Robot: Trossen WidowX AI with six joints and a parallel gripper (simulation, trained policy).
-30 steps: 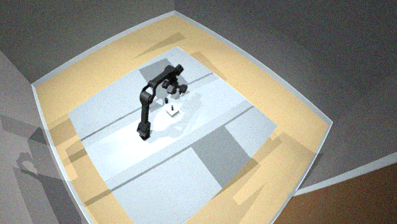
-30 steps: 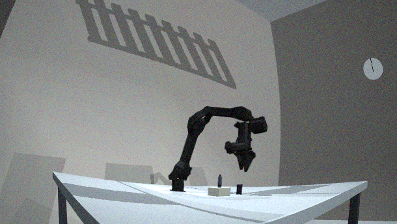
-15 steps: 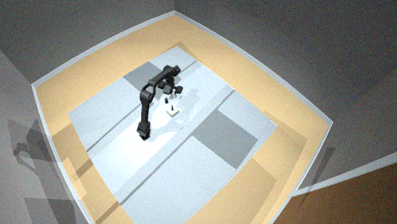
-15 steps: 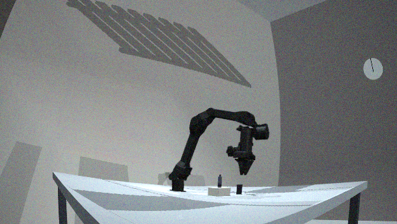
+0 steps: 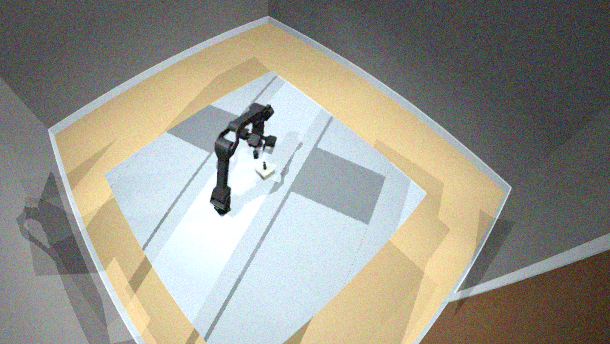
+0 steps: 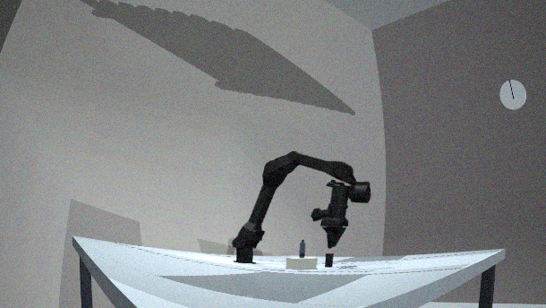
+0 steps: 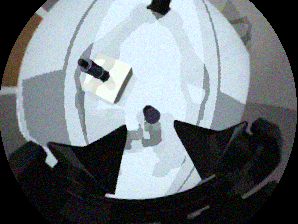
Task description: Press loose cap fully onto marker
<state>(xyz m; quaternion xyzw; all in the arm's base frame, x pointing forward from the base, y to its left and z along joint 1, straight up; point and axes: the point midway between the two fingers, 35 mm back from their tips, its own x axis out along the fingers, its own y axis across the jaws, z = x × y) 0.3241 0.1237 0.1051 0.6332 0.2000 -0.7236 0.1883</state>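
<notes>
Right now the dark cap is 50 mm below my gripper tip and 10 mm behind it. The rest, counted from my gripper tip: marker tip: 100 mm to the right, 30 mm behind, 20 mm above; pale holder block: 100 mm to the right, 50 mm below, 30 mm behind.
</notes>
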